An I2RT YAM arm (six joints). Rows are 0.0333 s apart.
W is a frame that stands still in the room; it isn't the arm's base.
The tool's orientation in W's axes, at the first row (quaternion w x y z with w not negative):
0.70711, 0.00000, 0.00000, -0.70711
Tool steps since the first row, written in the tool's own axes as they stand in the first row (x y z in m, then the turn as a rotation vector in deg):
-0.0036, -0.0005, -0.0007, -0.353, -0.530, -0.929
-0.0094, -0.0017, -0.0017, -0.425, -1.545, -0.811
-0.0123, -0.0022, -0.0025, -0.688, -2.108, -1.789
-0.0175, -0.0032, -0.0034, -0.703, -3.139, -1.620
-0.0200, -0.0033, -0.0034, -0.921, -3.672, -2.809
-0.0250, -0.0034, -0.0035, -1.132, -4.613, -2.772
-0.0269, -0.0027, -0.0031, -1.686, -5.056, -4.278
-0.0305, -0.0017, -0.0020, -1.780, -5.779, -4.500
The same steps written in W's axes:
-0.0005, 0.0036, -0.0007, -0.530, 0.353, -0.929
-0.0017, 0.0094, -0.0017, -1.545, 0.425, -0.811
-0.0022, 0.0123, -0.0025, -2.108, 0.688, -1.789
-0.0032, 0.0175, -0.0034, -3.139, 0.703, -1.620
-0.0033, 0.0200, -0.0034, -3.672, 0.921, -2.809
-0.0034, 0.0250, -0.0035, -4.613, 1.132, -2.772
-0.0027, 0.0269, -0.0031, -5.056, 1.686, -4.278
-0.0017, 0.0305, -0.0020, -5.779, 1.780, -4.500

